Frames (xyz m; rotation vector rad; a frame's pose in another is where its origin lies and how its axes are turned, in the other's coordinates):
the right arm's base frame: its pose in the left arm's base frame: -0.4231 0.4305 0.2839 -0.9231 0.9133 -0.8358
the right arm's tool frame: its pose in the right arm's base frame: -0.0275 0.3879 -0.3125 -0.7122 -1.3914 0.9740
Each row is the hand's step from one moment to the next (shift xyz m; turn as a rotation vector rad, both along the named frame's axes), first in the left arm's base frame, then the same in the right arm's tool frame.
Working: the left arm's base frame: its pose in the right arm's tool frame: -0.0033 -0.6088 -0.5676 1.1668 -0.2452 -0.9999

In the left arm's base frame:
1: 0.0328 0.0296 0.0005 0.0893 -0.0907 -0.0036
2: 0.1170 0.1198 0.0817 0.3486 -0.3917 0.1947
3: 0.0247 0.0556 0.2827 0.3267 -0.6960 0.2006
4: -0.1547 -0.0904 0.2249 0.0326 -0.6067 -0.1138
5: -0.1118 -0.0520 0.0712 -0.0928 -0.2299 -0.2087
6: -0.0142 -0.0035 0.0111 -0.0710 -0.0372 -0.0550
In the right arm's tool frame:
1: 0.0339 -0.0241 0.0150 0.0054 -0.0690 -0.1069
2: 0.0779 -0.1372 0.0991 -0.1309 -0.4065 -0.3613
3: -0.1355 -0.2003 0.1586 -0.3072 -0.4056 -0.6103
4: -0.2777 -0.0323 0.0671 -0.2287 0.0255 -0.5737
5: -0.1360 0.0365 0.0213 -0.0418 0.1971 -0.2539
6: -0.0169 0.0034 0.0062 -0.0252 0.0882 -0.0323

